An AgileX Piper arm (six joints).
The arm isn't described. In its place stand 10 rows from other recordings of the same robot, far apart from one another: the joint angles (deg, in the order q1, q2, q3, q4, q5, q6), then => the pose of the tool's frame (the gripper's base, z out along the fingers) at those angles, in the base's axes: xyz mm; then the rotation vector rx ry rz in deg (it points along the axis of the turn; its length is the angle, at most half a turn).
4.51, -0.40, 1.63, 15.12, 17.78, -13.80 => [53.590 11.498 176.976 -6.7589 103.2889 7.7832]
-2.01, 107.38, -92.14, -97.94, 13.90, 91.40 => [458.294 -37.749 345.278 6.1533 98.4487 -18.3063]
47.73, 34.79, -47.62, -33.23, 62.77, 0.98 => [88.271 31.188 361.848 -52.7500 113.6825 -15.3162]
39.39, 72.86, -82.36, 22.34, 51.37, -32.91 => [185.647 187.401 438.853 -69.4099 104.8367 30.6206]
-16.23, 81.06, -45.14, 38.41, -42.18, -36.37 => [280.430 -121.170 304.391 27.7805 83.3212 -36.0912]
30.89, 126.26, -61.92, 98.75, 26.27, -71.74 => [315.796 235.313 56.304 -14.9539 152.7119 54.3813]
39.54, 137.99, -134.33, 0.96, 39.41, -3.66 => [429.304 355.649 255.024 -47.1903 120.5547 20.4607]
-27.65, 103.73, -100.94, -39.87, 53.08, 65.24 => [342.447 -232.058 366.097 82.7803 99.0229 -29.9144]
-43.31, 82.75, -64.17, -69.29, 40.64, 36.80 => [190.285 -255.567 333.903 43.7292 124.9143 -78.7851]
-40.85, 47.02, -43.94, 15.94, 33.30, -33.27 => [132.440 -96.382 340.817 17.0195 120.8750 -27.3351]
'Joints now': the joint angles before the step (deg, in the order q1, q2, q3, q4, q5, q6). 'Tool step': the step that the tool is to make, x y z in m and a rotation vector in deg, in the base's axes. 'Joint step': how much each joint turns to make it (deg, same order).
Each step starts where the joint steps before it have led.
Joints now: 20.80 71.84 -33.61 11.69 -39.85 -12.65
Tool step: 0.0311 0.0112 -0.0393 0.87 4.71 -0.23
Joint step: 0.01 11.50 -1.42 -0.61 -5.59 3.69
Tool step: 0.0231 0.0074 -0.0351 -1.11 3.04 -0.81
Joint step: 0.00 9.54 -1.82 0.29 -4.50 0.50
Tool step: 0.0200 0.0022 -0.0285 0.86 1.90 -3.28
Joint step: -0.01 7.99 -2.56 3.38 -4.02 0.22
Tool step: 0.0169 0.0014 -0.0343 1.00 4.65 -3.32
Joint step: 0.00 7.70 -2.85 3.66 -0.68 0.89
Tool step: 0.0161 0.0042 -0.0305 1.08 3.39 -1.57
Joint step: 0.00 7.07 -3.70 1.43 -0.14 1.69
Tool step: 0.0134 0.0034 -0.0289 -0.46 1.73 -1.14
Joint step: 0.01 6.65 -3.62 1.02 -1.27 0.19
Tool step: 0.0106 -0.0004 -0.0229 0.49 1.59 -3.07
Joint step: -0.01 5.08 -3.36 3.22 -0.44 0.00
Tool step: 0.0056 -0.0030 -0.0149 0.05 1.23 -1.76
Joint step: -0.45 3.00 -1.84 1.39 -0.02 0.02
